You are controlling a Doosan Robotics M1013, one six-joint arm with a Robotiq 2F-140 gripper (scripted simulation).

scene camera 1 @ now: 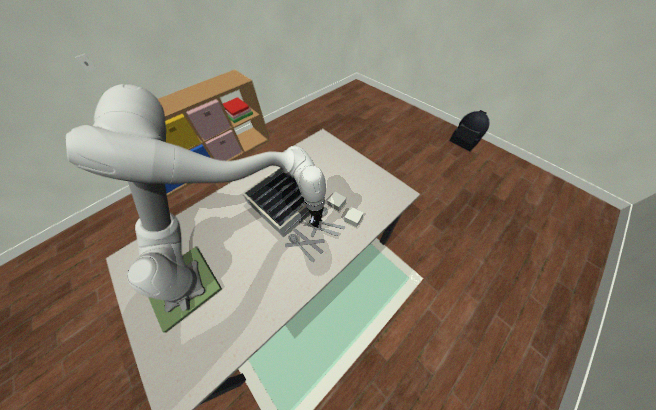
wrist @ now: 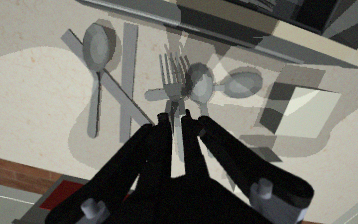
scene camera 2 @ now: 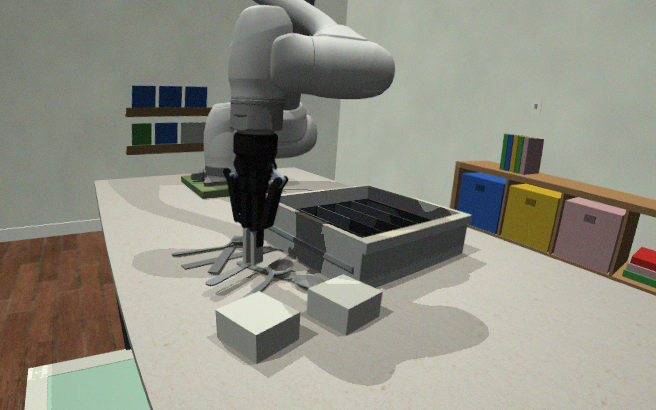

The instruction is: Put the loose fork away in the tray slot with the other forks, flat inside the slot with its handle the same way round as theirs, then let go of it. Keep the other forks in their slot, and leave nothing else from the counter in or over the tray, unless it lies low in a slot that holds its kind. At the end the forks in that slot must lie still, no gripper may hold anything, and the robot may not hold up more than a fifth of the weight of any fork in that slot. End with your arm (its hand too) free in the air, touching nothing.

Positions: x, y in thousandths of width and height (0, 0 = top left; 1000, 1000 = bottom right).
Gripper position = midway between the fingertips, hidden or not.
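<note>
Scene camera 2 shows the gripper (scene camera 2: 386, 638). The wrist view likewise shows the gripper (wrist: 493, 475).
</note>
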